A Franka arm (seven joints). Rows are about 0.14 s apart.
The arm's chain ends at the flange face. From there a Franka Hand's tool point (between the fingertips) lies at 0.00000 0.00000 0.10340 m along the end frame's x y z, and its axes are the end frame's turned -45 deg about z.
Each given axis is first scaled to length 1.
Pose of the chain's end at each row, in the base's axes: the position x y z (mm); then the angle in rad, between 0 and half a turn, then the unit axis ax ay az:
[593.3 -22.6 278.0 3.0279 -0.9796 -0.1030 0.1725]
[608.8 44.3 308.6 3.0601 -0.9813 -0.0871 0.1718]
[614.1 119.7 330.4 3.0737 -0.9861 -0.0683 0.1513]
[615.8 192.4 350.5 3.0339 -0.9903 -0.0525 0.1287]
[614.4 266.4 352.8 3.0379 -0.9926 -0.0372 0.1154]
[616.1 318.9 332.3 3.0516 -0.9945 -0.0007 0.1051]
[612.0 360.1 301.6 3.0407 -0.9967 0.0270 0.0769]
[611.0 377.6 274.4 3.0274 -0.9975 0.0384 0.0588]
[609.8 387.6 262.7 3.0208 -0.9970 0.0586 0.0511]
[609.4 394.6 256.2 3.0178 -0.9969 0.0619 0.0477]
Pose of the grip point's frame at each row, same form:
[557.3 -14.8 181.4 2.9042 -0.8703 -0.4726 0.1383]
[573.3 49.5 211.6 2.9346 -0.8772 -0.4581 0.1438]
[582.8 124.5 232.0 2.9629 -0.8880 -0.4420 0.1272]
[588.9 202.0 251.1 2.9435 -0.8979 -0.4290 0.0986]
[590.4 276.1 252.7 2.9574 -0.9055 -0.4154 0.0870]
[594.5 328.1 231.6 2.9779 -0.9206 -0.3821 0.0801]
[596.5 370.9 199.9 2.9895 -0.9326 -0.3570 0.0518]
[599.4 389.8 172.4 2.9911 -0.9374 -0.3467 0.0325]
[600.0 400.6 160.6 2.9909 -0.9445 -0.3277 0.0241]
[600.4 407.9 154.1 2.9907 -0.9456 -0.3246 0.0204]

